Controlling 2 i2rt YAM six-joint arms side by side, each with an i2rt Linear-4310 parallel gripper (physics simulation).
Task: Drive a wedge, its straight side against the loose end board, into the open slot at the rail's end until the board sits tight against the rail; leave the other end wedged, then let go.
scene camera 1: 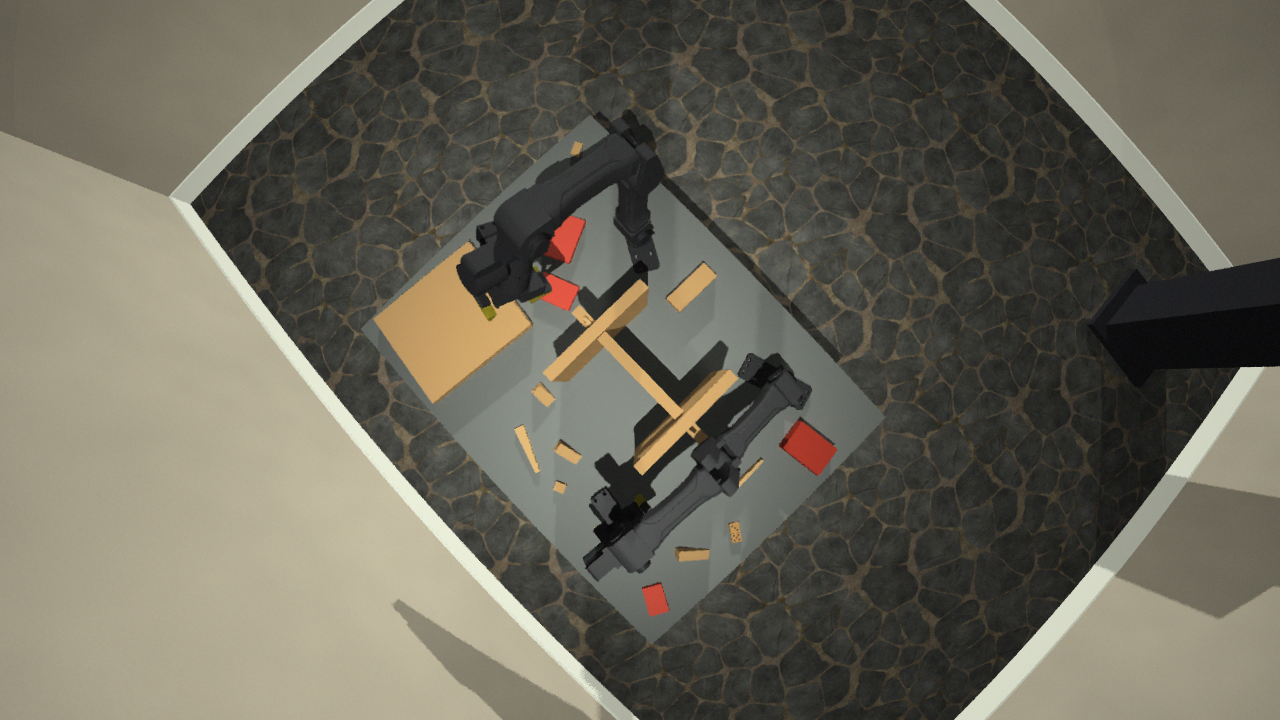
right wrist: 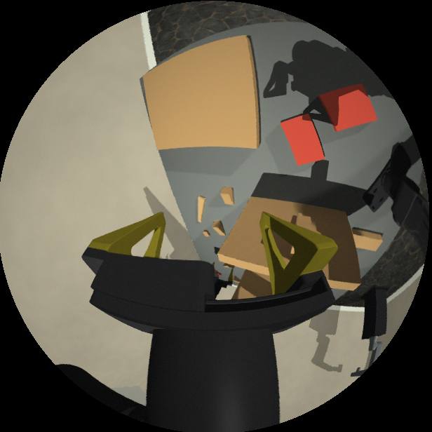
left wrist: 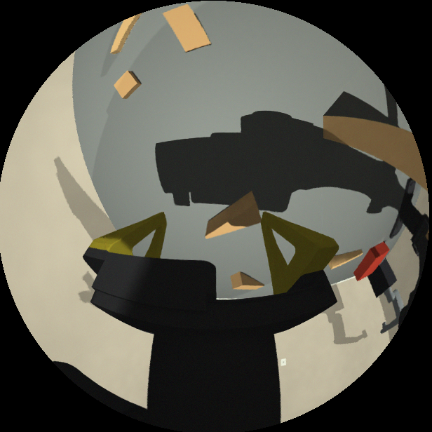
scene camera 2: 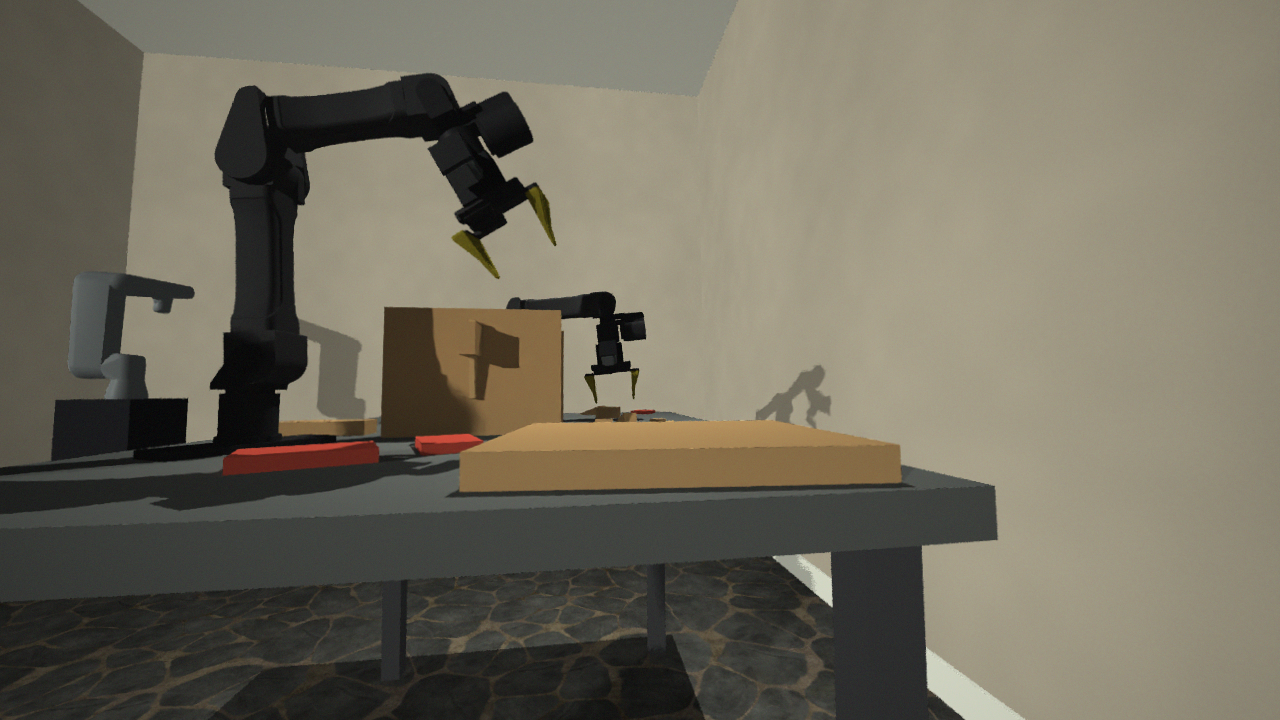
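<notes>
A rail joins two upright end boards. One end board is at the upper left in scene camera 1, with a tenon through it. The other end board is at the lower right, with an open slot in the rail end beyond it. A wedge lies on the table beneath and between my left fingers. My left gripper is open and empty above the table. My right gripper is open and empty, high near the large flat board.
The large flat board lies at the left corner. Red blocks lie around. Several small wooden pieces are scattered on the table. A wooden block lies beside the rail.
</notes>
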